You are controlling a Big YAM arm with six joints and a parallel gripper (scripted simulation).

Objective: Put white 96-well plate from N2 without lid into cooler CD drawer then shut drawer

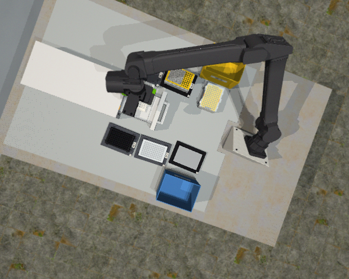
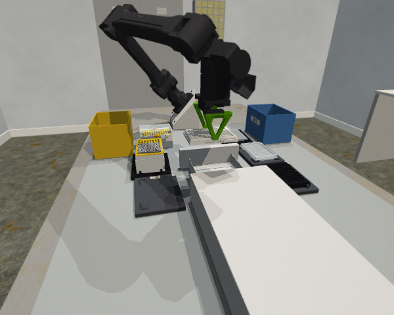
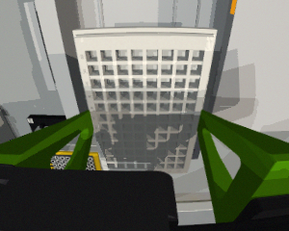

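Right now the cooler's drawer is 13 cm below my hand, 4 cm ahead of it and 2 cm to the left of it. The rest, counted from my hand: white 96-well plate 1 cm below; cooler CD 16 cm ahead, 12 cm below, 1 cm to the left; tip box 16 cm behind, 15 cm to the right, 10 cm below.
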